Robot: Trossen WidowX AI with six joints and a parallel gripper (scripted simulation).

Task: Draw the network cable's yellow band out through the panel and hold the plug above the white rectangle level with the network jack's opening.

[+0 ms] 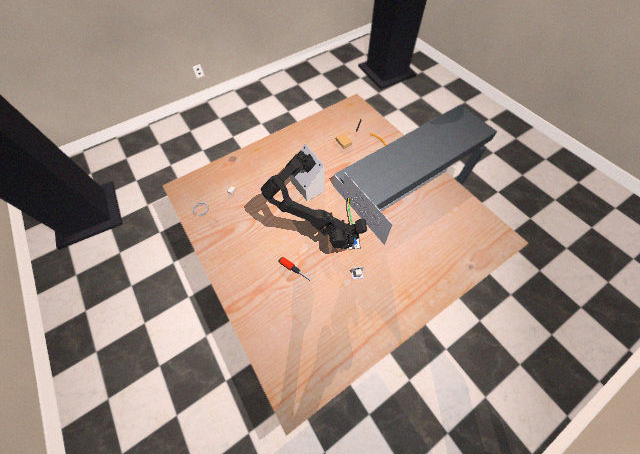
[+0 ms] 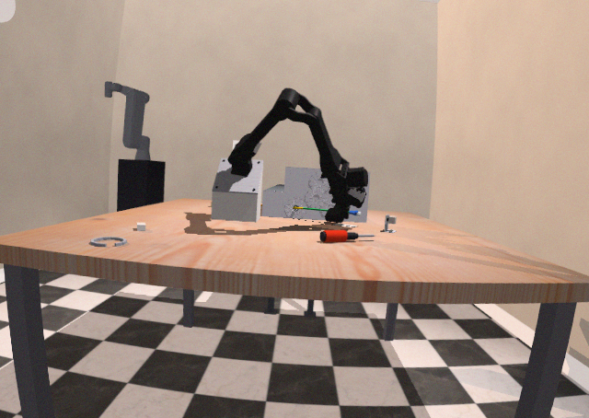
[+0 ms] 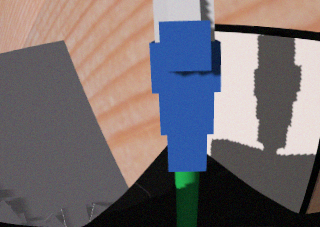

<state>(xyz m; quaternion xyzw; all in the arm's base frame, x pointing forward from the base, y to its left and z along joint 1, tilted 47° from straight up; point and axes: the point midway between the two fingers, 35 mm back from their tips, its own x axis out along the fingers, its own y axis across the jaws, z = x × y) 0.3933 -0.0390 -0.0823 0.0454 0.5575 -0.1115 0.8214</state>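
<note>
Right now my hand is 50 mm above the white rectangle. Also, from my hand: blue plug (40 mm ahead, 20 mm to the right); network jack (160 mm ahead, 80 mm to the right, 10 mm below); red screwdriver (310 mm to the right, 40 mm below, 10 mm ahead).
</note>
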